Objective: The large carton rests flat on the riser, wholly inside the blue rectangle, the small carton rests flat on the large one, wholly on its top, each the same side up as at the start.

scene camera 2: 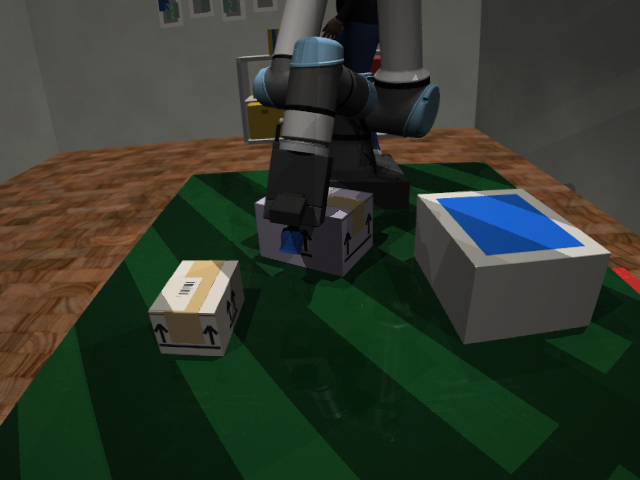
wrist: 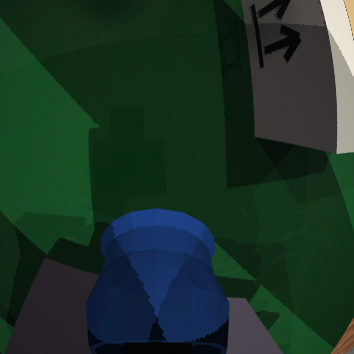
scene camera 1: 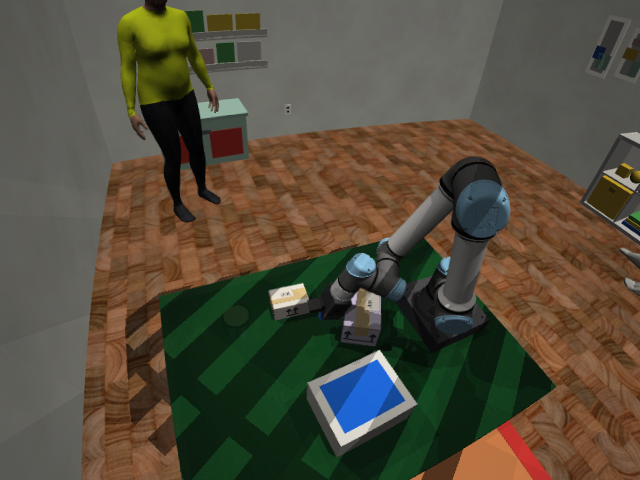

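The large carton (scene camera 1: 361, 320) (scene camera 2: 325, 248) (wrist: 55, 310) rests flat on the green mat beside the arm's base, arrows up. My blue suction cup (scene camera 1: 321, 314) (scene camera 2: 292, 242) (wrist: 157, 220) is low in front of its arrow-marked side, tilted downward, with nothing attached; whether it touches the carton cannot be told. The small carton (scene camera 1: 289, 304) (scene camera 2: 187, 326) (wrist: 295, 90) stands upright on the mat, apart from the cup and the large carton. The pale riser (scene camera 1: 329, 413) (scene camera 2: 516, 299) bears the blue rectangle (scene camera 1: 361, 395) (scene camera 2: 509, 222), with no carton on it.
The green mat (scene camera 1: 217, 413) (scene camera 2: 361, 387) lies under the cartons and riser. The arm's dark base (scene camera 1: 439, 333) stands behind the large carton. A person in yellow (scene camera 1: 160, 62) stands off the mat, and another person (scene camera 2: 357, 43) shows behind the arm.
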